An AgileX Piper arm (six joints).
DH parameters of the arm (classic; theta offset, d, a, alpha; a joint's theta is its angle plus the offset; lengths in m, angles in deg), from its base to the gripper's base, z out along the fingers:
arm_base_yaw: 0 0.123 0 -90
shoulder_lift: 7.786 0 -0.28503 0
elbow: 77.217 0 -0.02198 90
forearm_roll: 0 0.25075 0 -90
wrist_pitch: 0 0 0 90
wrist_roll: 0 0.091 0 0
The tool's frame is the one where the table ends.
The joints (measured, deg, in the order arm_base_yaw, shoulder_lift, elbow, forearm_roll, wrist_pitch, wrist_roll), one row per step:
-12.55 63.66 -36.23 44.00 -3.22 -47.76
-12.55 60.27 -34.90 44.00 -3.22 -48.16
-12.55 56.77 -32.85 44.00 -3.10 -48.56
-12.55 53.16 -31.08 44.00 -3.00 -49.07
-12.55 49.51 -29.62 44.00 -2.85 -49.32
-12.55 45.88 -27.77 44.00 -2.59 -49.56
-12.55 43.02 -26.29 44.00 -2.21 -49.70
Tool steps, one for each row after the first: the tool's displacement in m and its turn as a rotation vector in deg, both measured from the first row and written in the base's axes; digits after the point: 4 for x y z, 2 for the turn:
-0.0119 0.0027 0.0059 -0.81 -1.91 0.13
-0.0252 0.0058 0.0072 -1.45 -3.15 0.33
-0.0383 0.0088 0.0095 -2.29 -4.76 0.54
-0.0509 0.0117 0.0129 -2.95 -6.74 0.69
-0.0636 0.0149 0.0128 -3.47 -8.24 0.90
-0.0734 0.0175 0.0118 -3.78 -9.31 1.18

